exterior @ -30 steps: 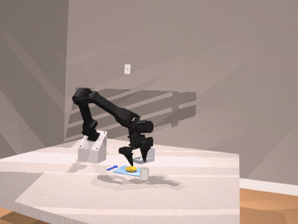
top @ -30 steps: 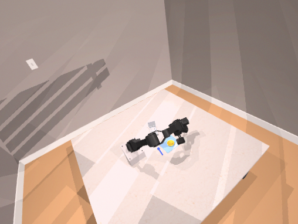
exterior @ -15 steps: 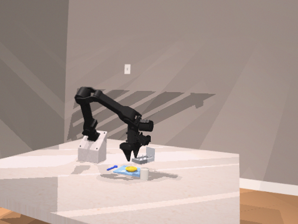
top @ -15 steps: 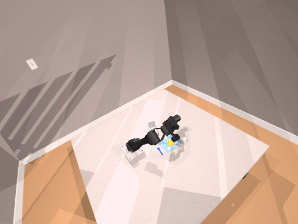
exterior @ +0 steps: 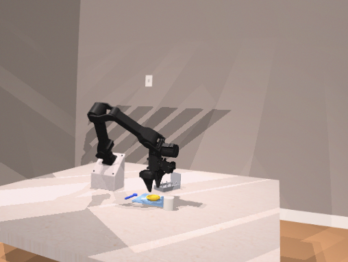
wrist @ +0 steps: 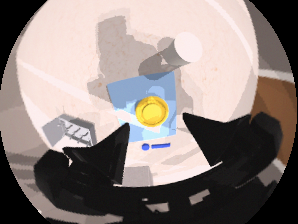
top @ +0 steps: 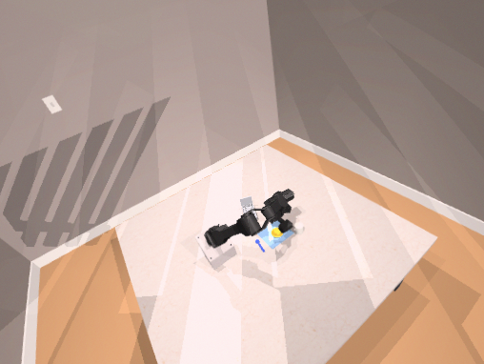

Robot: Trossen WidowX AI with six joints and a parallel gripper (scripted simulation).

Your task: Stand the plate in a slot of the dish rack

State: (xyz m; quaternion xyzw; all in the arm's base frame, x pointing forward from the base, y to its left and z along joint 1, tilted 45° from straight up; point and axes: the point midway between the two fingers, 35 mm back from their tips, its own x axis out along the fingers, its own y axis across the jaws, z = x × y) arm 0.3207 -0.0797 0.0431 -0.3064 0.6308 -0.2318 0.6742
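Right now the plate is 40 mm below my gripper tip. From my gripper tip the other things lie so: light blue mat (10 mm behind, 10 mm to the left, 50 mm below); blue spoon (120 mm behind, 50 mm below); white cup (100 mm ahead, 50 mm to the right, 30 mm below).
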